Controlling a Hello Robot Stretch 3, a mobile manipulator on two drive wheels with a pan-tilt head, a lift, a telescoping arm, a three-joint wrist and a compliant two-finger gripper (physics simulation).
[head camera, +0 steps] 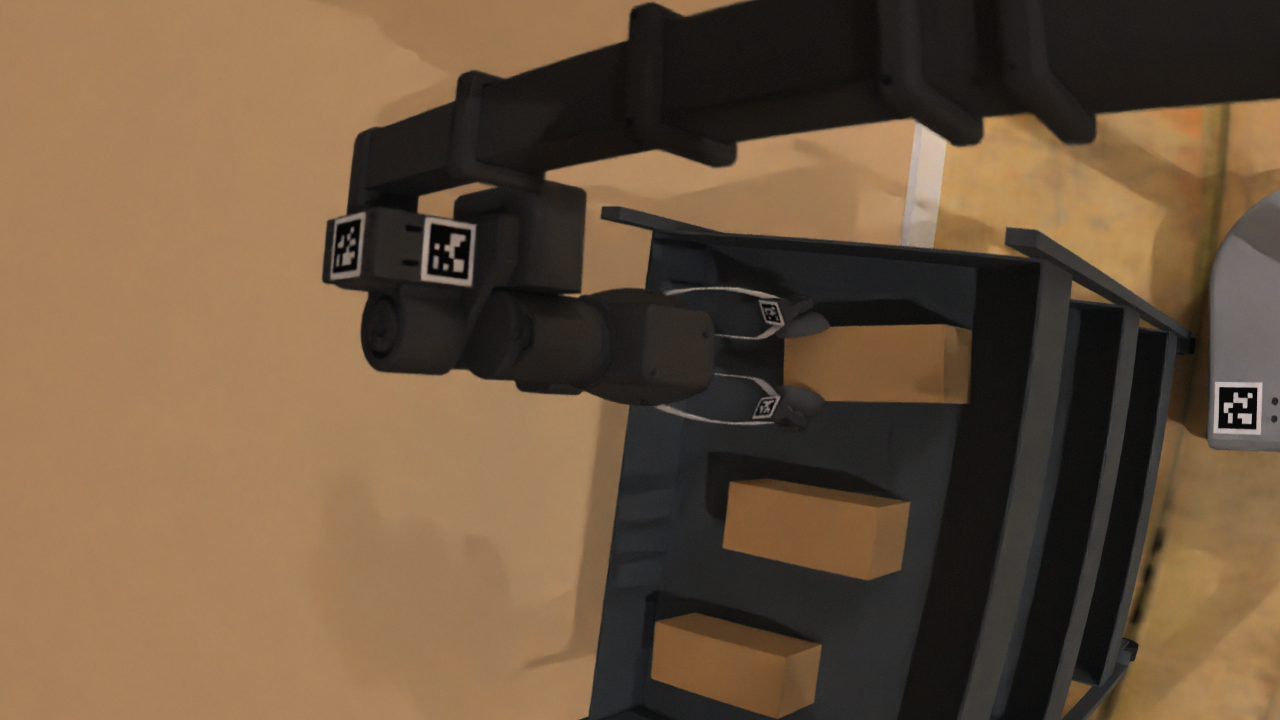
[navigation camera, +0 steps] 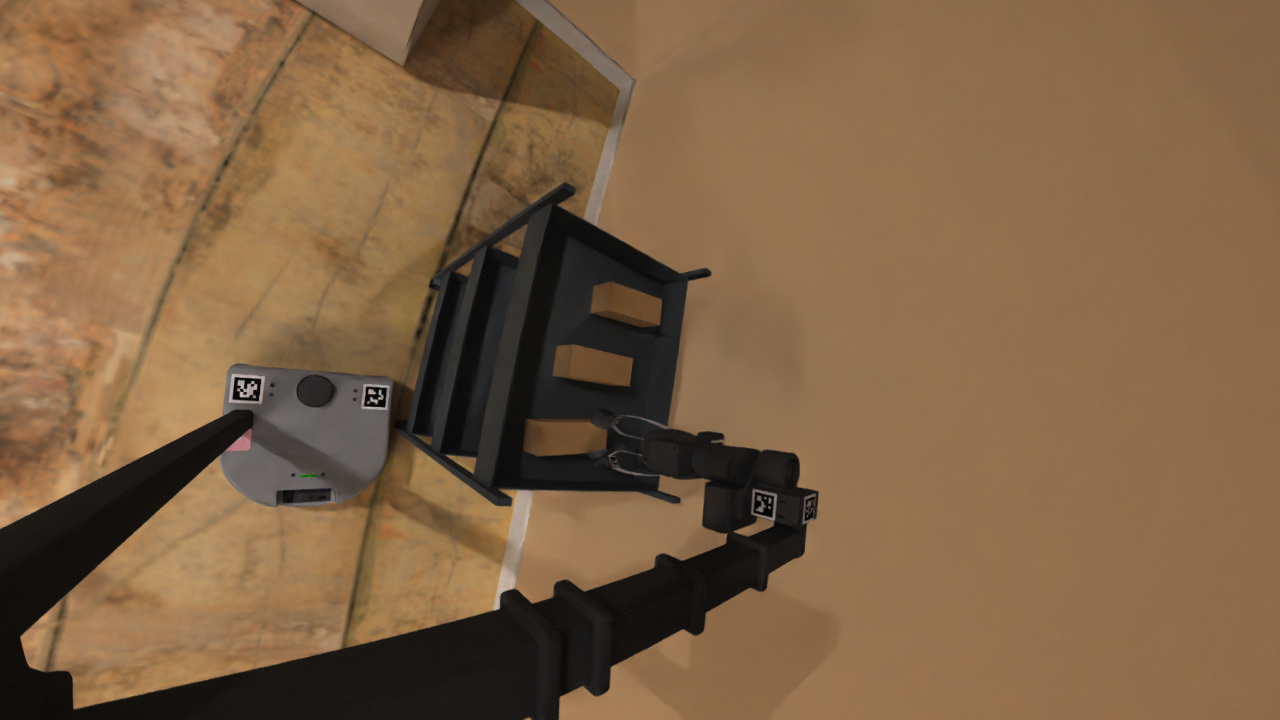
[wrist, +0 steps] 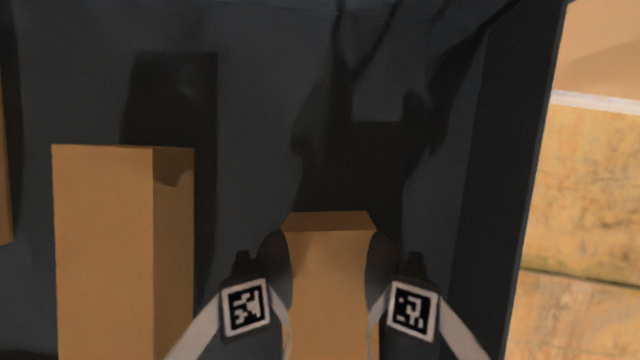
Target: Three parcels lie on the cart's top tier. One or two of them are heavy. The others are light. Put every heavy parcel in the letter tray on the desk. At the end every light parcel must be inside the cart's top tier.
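Frame: origin at the robot's base, x ahead, y left, z up, level; millimetres.
Seen in the pictures: gripper, fingertip midpoint: (head camera: 813, 364) (navigation camera: 594, 436); robot's base, origin of the base link: (navigation camera: 315, 389).
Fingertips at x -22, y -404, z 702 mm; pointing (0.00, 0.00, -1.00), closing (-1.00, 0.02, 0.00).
Note:
Offsets run from my fingertips to a thing's middle. "spot": to the spot under its first point.
Three plain tan parcels lie in a row inside the dark cart's top tier (head camera: 662, 555) (navigation camera: 581, 255) (wrist: 250, 100). My gripper (head camera: 807, 362) (navigation camera: 600, 437) (wrist: 328, 257) is shut on the end parcel @(dy +47, dx -1, dz -14 mm) (head camera: 877, 362) (navigation camera: 559, 437) (wrist: 327, 310), with one finger pressed to each long side near its far end. The middle parcel @(dy +1, dx +120, dz -14 mm) (head camera: 796, 528) (navigation camera: 595, 365) (wrist: 105, 250) lies beside it, apart from the fingers. The third parcel @(dy -66, dx +242, dz -14 mm) (head camera: 716, 658) (navigation camera: 622, 304) (wrist: 4, 175) lies at the other end. The parcels look alike. The letter tray and desk do not show.
The tier's side wall (wrist: 510, 165) stands close beside the gripper. The cart's lower tiers @(spot: dy +95, dx +150, dz -305 mm) (navigation camera: 483, 349) are below. My grey base (head camera: 1248, 331) (navigation camera: 344, 438) stands on the floor near the cart. A wall is behind the cart. A pale box-like piece @(spot: dy +429, dx +979, dz -517 mm) (navigation camera: 380, 22) stands at the navigation view's top.

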